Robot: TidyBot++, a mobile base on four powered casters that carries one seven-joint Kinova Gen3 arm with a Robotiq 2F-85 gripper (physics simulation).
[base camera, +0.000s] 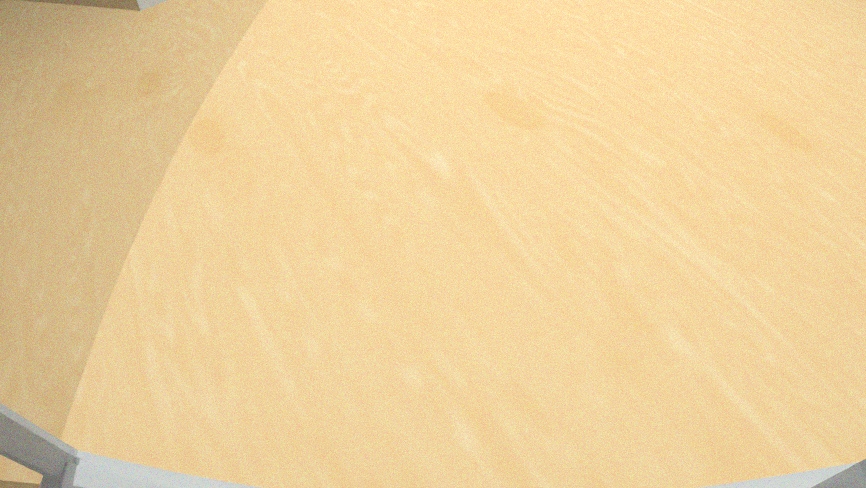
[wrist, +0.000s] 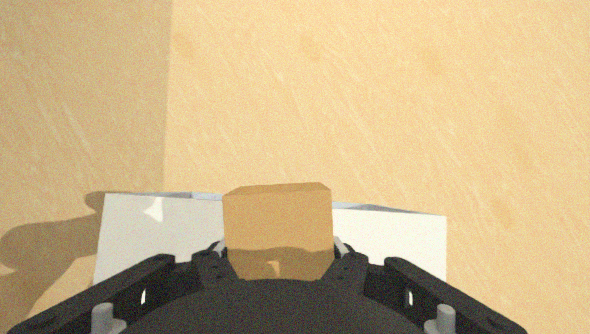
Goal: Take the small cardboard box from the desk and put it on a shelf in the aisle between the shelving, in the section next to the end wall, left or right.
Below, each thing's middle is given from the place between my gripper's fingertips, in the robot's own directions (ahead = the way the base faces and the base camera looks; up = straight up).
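There is the small cardboard box (wrist: 281,231), and it sits 1 cm above my hand.
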